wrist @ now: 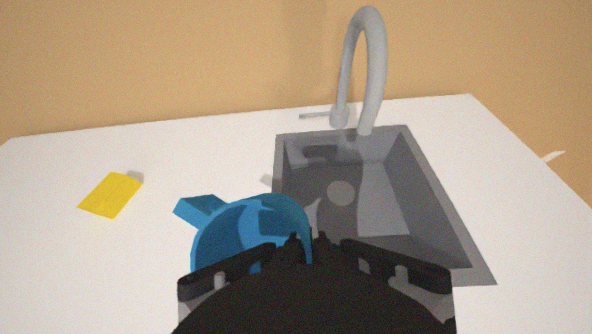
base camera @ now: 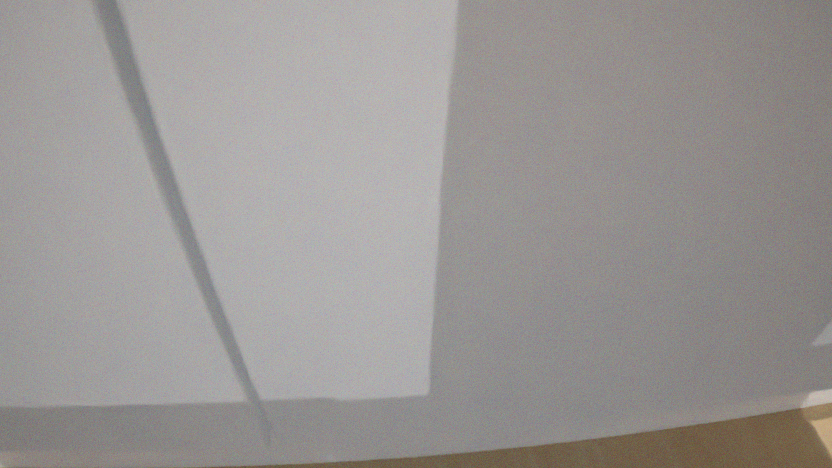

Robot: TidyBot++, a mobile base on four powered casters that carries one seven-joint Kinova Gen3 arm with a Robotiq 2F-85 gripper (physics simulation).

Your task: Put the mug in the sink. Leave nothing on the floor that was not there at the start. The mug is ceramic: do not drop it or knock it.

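Places are measured from the arm's base along level axes (x back, y left, z down), in metres.
Pixels of known places: gripper, fingertip midpoint: [wrist: 308, 236].
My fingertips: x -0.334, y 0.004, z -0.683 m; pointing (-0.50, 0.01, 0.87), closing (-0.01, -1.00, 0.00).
For each thing: its top centre in the pictures, then the offset to it from my fingertips. Level surfaces: height alone.
- blue mug, middle of its top: [wrist: 224, 215] dx -0.003, dy +0.057, dz -0.065 m
- yellow sponge, middle of its top: [wrist: 102, 190] dx -0.142, dy +0.486, dz +0.124 m
- white counter, its level: dz +0.169 m
A blue mug [wrist: 220, 240] shows in the wrist view, its open top toward the camera and its handle pointing to the upper left. My gripper [wrist: 308, 236] is shut on the mug's right wall, with the rim between the fingertips. The mug's lower part is hidden behind the gripper. The grey sink [wrist: 385, 200] is set into the white counter, behind and to the right of the mug in the wrist view. The mug appears over the counter beside the sink's left edge; its height above the counter is hard to tell. The mug does not show in the base camera view.
A grey faucet [wrist: 377, 65] arches over the sink's back edge, with a thin lever at its left. A yellow sponge [wrist: 111, 195] lies on the white counter [wrist: 60, 260] at the left. The white cabinet front [base camera: 320, 203] fills most of the base camera view, very close.
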